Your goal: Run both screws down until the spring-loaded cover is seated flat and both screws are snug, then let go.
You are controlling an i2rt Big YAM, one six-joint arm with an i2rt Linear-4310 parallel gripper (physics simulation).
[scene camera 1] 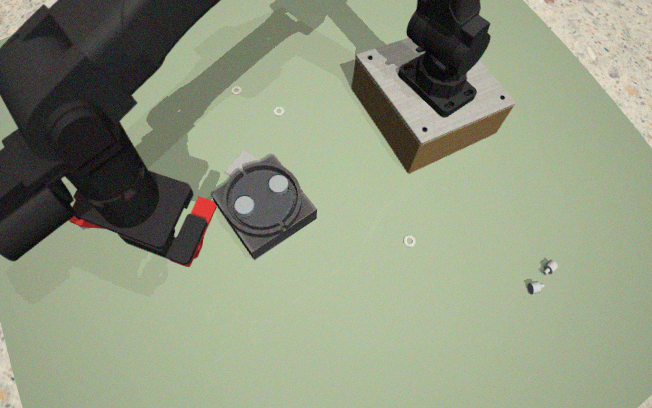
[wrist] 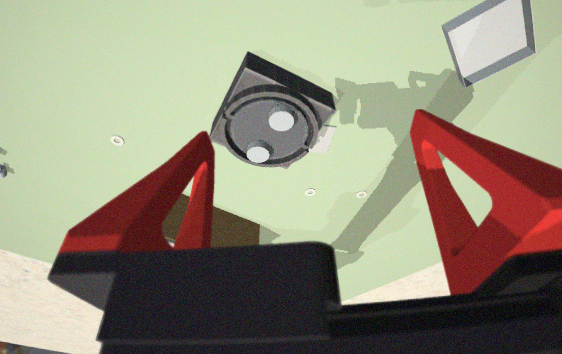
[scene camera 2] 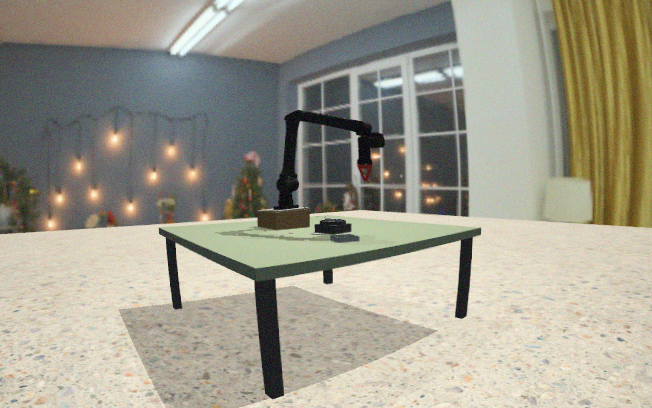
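Pixels of known places: gripper, fingertip midpoint: [scene camera 1: 159, 237] [wrist: 310, 130] [scene camera 2: 365, 181]; arm's base, link origin: [scene camera 1: 436, 85] [scene camera 2: 286, 208].
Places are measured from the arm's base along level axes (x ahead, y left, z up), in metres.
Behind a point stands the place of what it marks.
A dark square housing [scene camera 1: 255, 244] @(x 0.403, y 0.035, z -0.061 m) [scene camera 2: 332, 228] @(x 0.403, y -0.082, z -0.074 m) [wrist: 290, 77] @(x 0.415, y -0.017, z -0.086 m) holds a round dark cover [scene camera 1: 266, 205] @(x 0.354, y -0.004, z -0.048 m) [wrist: 248, 125] @(x 0.350, y 0.009, z -0.048 m) inside a raised ring. Two pale round screw heads are on the cover: one screw [scene camera 1: 278, 183] @(x 0.320, y -0.019, z -0.035 m) [wrist: 258, 154] @(x 0.321, y -0.019, z -0.035 m) nearer the arm's base, the other screw [scene camera 1: 244, 205] @(x 0.384, y -0.019, z -0.035 m) [wrist: 281, 120] @(x 0.385, y -0.019, z -0.035 m) farther from it. Both heads stand above the cover in the wrist view; whether the cover is flat cannot be told. My gripper [scene camera 2: 365, 179] @(x 0.508, y 0.035, z 0.143 m) [wrist: 310, 130] @(x 0.508, y 0.035, z 0.143 m) is wide open and empty, high above the table beside the housing. In scene camera 1 its body hides part of its red fingers.
The arm stands on a wooden block [scene camera 1: 460, 145] @(x -0.002, y 0.092, z -0.079 m) [scene camera 2: 283, 219] @(x 0.079, y -0.093, z -0.048 m) [wrist: 235, 227] @(x 0.081, y -0.077, z -0.071 m). A shallow grey tray [scene camera 2: 345, 238] @(x 0.608, y -0.239, z -0.085 m) [wrist: 500, 65] @(x 0.560, y -0.245, z -0.089 m) lies beyond the housing. Small washers [scene camera 1: 409, 241] @(x 0.196, y 0.170, z -0.098 m) [wrist: 117, 140] @(x 0.197, y 0.169, z -0.098 m) lie around it. Two small loose parts [scene camera 1: 550, 267] @(x 0.029, y 0.361, z -0.082 m) [scene camera 1: 535, 287] @(x 0.078, y 0.367, z -0.081 m) lie farther off.
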